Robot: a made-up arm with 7 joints.
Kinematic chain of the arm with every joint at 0, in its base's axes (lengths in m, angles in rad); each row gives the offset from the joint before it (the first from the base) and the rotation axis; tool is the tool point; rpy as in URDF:
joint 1: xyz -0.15 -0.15 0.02 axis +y
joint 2: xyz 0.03 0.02 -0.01 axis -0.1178 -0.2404 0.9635
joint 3: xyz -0.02 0 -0.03 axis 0.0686 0.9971 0.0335
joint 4: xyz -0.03 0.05 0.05 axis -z
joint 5: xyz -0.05 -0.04 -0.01 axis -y
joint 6: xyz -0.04 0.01 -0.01 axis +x
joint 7: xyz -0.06 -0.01 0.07 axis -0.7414 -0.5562 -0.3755
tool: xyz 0.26 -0.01 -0.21 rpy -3.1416 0 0
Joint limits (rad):
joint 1: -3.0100..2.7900
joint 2: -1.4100..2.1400
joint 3: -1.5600..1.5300
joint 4: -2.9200..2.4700
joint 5: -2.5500..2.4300
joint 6: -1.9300..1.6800
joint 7: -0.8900..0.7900
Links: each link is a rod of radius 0.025 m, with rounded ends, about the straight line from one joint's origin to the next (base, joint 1, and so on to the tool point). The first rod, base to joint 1, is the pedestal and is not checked.
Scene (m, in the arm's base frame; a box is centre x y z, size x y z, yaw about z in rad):
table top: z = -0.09
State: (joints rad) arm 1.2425 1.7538 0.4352 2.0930 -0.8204 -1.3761 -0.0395
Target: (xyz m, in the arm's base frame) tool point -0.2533 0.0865 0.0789
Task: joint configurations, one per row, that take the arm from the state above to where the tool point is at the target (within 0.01 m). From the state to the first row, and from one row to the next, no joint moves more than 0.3 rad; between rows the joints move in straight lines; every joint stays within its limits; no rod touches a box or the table.
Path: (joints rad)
1: 1.2759 1.7163 0.2479 2.1872 -0.8897 -1.1113 -0.2160
2: 1.3092 1.6787 0.0606 2.2815 -0.9590 -0.8465 -0.3924
3: 1.3426 1.6412 -0.1267 2.3758 -1.0283 -0.5817 -0.5689
4: 1.3759 1.6037 -0.3140 2.4700 -1.0975 -0.3168 -0.7454

